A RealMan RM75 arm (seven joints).
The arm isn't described. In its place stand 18 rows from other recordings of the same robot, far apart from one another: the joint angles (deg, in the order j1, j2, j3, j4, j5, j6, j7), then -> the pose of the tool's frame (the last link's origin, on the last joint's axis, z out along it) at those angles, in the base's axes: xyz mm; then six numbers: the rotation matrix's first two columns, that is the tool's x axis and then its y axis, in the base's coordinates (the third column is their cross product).
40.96, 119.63, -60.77, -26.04, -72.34, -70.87, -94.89 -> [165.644 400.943 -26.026 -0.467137 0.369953 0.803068 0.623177 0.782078 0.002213]
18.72, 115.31, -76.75, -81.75, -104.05, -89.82, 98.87 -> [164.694 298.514 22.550 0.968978 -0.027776 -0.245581 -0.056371 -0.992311 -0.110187]
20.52, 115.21, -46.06, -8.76, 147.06, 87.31, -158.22 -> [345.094 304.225 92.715 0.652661 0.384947 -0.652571 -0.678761 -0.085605 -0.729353]
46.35, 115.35, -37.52, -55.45, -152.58, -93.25, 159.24 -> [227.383 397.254 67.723 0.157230 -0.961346 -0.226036 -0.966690 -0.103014 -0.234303]
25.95, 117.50, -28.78, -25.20, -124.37, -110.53, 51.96 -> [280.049 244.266 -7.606 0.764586 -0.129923 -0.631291 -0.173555 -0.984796 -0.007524]
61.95, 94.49, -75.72, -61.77, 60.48, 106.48, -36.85 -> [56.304 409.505 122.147 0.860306 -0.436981 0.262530 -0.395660 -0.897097 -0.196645]
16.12, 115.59, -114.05, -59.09, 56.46, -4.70, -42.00 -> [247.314 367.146 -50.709 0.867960 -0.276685 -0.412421 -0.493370 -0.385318 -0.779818]
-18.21, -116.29, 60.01, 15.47, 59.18, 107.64, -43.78 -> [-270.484 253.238 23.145 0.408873 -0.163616 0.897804 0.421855 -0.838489 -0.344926]
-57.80, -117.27, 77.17, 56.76, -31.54, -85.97, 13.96 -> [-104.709 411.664 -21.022 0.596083 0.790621 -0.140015 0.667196 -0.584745 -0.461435]
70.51, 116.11, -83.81, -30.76, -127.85, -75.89, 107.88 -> [77.967 410.047 -77.583 0.947157 0.010966 0.320584 0.010738 -0.999939 0.002480]
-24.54, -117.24, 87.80, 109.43, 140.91, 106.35, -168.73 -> [-127.609 276.680 32.100 0.690693 0.706535 -0.154113 0.609302 -0.683368 -0.402192]
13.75, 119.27, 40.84, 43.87, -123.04, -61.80, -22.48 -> [235.179 303.720 -58.623 0.721647 0.162700 -0.672870 -0.647918 -0.183542 -0.739266]
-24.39, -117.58, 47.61, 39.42, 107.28, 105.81, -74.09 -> [-254.629 275.538 7.989 0.784589 0.256279 0.564571 0.272052 -0.960536 0.057947]
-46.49, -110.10, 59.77, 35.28, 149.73, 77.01, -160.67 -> [-277.570 395.645 22.498 0.161883 0.985411 0.052520 0.885313 -0.121517 -0.448838]
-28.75, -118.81, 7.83, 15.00, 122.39, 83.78, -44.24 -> [-309.218 303.798 -25.489 0.750305 0.138272 0.646470 0.498913 -0.760014 -0.416491]
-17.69, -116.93, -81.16, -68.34, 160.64, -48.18, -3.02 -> [-289.251 342.739 -34.403 0.482319 0.840957 0.245273 0.691115 -0.193260 -0.696427]
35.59, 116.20, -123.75, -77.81, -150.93, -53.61, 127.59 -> [123.247 323.108 -119.095 0.840911 0.312660 0.441715 0.444875 -0.864141 -0.235259]
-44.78, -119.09, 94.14, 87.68, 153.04, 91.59, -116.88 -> [-78.378 353.070 -19.881 0.807319 -0.225684 -0.545255 -0.363374 -0.918149 -0.157993]
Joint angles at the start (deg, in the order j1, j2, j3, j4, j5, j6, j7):
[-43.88, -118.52, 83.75, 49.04, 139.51, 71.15, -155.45]
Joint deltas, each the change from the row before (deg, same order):
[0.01, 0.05, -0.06, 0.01, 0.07, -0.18, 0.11]
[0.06, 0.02, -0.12, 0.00, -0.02, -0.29, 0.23]
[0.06, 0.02, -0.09, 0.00, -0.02, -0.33, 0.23]
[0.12, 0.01, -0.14, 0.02, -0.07, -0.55, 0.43]
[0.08, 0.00, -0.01, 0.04, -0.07, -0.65, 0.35]
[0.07, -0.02, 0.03, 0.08, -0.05, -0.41, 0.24]
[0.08, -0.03, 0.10, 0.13, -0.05, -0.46, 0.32]
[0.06, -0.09, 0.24, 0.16, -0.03, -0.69, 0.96]
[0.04, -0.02, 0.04, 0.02, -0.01, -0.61, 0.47]
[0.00, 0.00, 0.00, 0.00, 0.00, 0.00, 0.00]
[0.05, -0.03, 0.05, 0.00, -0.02, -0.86, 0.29]
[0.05, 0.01, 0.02, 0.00, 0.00, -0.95, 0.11]
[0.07, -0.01, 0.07, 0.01, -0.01, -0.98, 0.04]
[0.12, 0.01, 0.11, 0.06, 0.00, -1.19, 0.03]
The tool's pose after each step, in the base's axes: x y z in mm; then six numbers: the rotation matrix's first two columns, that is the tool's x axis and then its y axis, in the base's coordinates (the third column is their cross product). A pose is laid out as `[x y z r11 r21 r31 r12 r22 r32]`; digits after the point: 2 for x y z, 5 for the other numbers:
[-199.56 379.22 -64.06 0.56722 0.81680 -0.10535 0.73546 -0.55994 -0.38153]
[-199.83 380.00 -63.64 0.57027 0.81527 -0.10063 0.73411 -0.56076 -0.38293]
[-200.09 380.81 -63.27 0.57371 0.81344 -0.09579 0.73237 -0.56183 -0.38468]
[-200.39 382.03 -62.82 0.57997 0.80989 -0.08780 0.72938 -0.56424 -0.38682]
[-200.27 383.41 -62.65 0.58729 0.80545 -0.07968 0.72526 -0.56740 -0.38995]
[-199.99 384.17 -62.67 0.59274 0.80191 -0.07480 0.72208 -0.57026 -0.39167]
[-199.50 384.96 -62.83 0.60034 0.79664 -0.07042 0.71707 -0.57518 -0.39368]
[-198.42 385.98 -63.57 0.61859 0.78264 -0.06939 0.70295 -0.59072 -0.39612]
[-198.16 387.21 -63.59 0.62755 0.77591 -0.06440 0.69621 -0.59627 -0.39970]
[-198.16 387.21 -63.59 0.62755 0.77591 -0.06440 0.69621 -0.59627 -0.39970]
[-197.84 388.92 -63.64 0.63525 0.77035 -0.05494 0.69096 -0.59869 -0.40515]
[-197.65 391.04 -63.26 0.64103 0.76632 -0.04271 0.68733 -0.59794 -0.41237]
[-197.42 393.01 -63.08 0.64621 0.76256 -0.03021 0.68428 -0.59649 -0.41948]
[-197.27 395.40 -62.62 0.65249 0.75765 -0.01506 0.68035 -0.59443 -0.42869]

